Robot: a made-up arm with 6 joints. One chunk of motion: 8 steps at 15 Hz.
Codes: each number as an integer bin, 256 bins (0 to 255) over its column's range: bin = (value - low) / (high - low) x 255, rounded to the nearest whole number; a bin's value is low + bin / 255 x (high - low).
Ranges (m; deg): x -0.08..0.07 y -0.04..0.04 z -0.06..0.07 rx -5..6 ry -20..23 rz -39..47
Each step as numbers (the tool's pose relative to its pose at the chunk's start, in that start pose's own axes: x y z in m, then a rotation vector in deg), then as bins.
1 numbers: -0.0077 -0.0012 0.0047 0.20 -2.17 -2.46
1 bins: 123 124 127 121 106 108
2 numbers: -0.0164 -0.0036 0.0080 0.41 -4.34 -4.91
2 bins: 108 116 133 125 93 101
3 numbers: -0.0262 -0.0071 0.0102 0.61 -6.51 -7.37
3 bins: 91 105 138 130 80 94
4 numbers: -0.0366 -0.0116 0.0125 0.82 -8.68 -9.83
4 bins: 74 91 142 135 67 86
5 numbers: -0.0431 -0.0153 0.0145 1.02 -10.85 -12.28
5 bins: 63 79 146 140 54 79
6 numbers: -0.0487 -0.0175 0.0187 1.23 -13.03 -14.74
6 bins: 53 72 154 144 41 72
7 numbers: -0.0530 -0.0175 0.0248 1.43 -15.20 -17.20
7 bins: 46 72 166 149 28 65
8 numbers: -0.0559 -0.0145 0.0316 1.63 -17.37 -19.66
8 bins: 41 81 180 154 16 57
